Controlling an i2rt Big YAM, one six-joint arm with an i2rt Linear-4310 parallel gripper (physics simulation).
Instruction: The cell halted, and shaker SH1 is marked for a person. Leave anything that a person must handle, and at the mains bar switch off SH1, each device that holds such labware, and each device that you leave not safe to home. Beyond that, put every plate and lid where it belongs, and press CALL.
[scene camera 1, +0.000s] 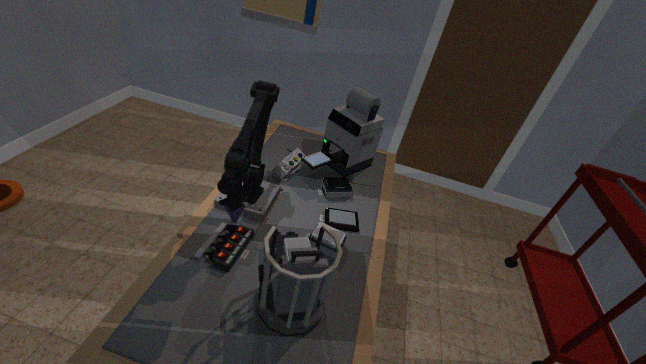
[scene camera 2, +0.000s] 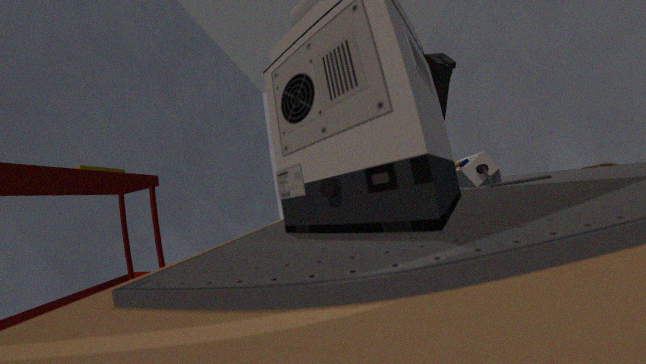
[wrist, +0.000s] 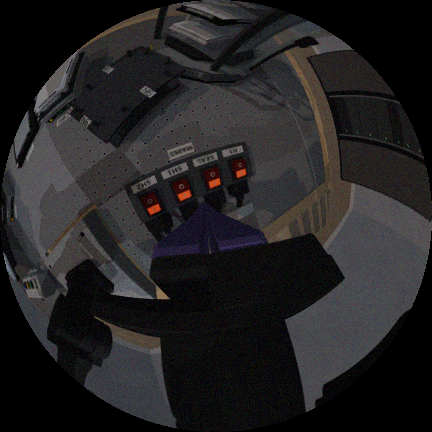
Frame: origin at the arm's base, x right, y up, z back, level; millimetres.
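Where they show: gripper, between the fingertips: (scene camera 1: 234, 222) (wrist: 204, 209); arm's base, origin of its link: (scene camera 1: 250, 194) (wrist: 87, 280).
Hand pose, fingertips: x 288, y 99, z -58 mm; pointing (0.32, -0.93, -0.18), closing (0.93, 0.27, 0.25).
Things, the pixels of their top centre, and the offset from my fingertips. "spot": a spot on its surface instead.
- SH1, centre of its top: (wrist: 182, 190) dx -4, dy -83, dz -5 mm
- SEAL, centre of its top: (wrist: 213, 177) dx +46, dy -83, dz -3 mm
- H1, centre of its top: (wrist: 241, 168) dx +96, dy -83, dz +0 mm
- grey sealer, centre of its top: (scene camera 1: 364, 92) dx -865, dy +320, dz -304 mm
- white item, centre of its top: (scene camera 1: 329, 233) dx -164, dy -54, dz -360 mm
- round cage hotel, centre of its top: (scene camera 1: 303, 241) dx +159, dy +206, dz -307 mm
- labware, centre of its top: (scene camera 1: 299, 251) dx +137, dy +126, dz -298 mm
- button box, a spot on its surface: (scene camera 1: 291, 163) spot: dx -590, dy -70, dz -38 mm
- low dark device, centre of its top: (scene camera 1: 338, 182) dx -551, dy -67, dz -314 mm
- dark N6 nest, centre of its top: (wrist: 118, 76) (scene camera 1: 286, 244) dx -32, dy -60, dz -212 mm
My gripper (scene camera 1: 235, 216) (wrist: 204, 209) is shut and empty, its purple tips above the cable side of the mains bar (scene camera 1: 231, 257) (wrist: 167, 197). In the wrist view the switches SH2 (wrist: 151, 204), SH1 (wrist: 183, 190), SEAL (wrist: 213, 177) and H1 (wrist: 240, 168) all glow orange at their lower halves. A pale plate (scene camera 1: 317, 159) lies on the tray of the grey sealer (scene camera 1: 350, 137) (scene camera 2: 330, 120). A pale plate (scene camera 1: 343, 217) sits in a black-framed device; another white item (scene camera 1: 327, 237) stands nearer the round cage hotel (scene camera 1: 303, 275), which holds labware (scene camera 1: 297, 246). The button box (scene camera 1: 291, 163) (wrist: 34, 287) shows coloured buttons.
A low dark device (scene camera 1: 337, 186) stands between sealer and black-framed device. The dark N6 nest (wrist: 125, 95) lies beyond the mains bar, beside the cage's upright bars. The arm's base plate (scene camera 1: 257, 212) adjoins the bar. A red cart (scene camera 1: 565, 285) (scene camera 2: 75, 185) stands off the table.
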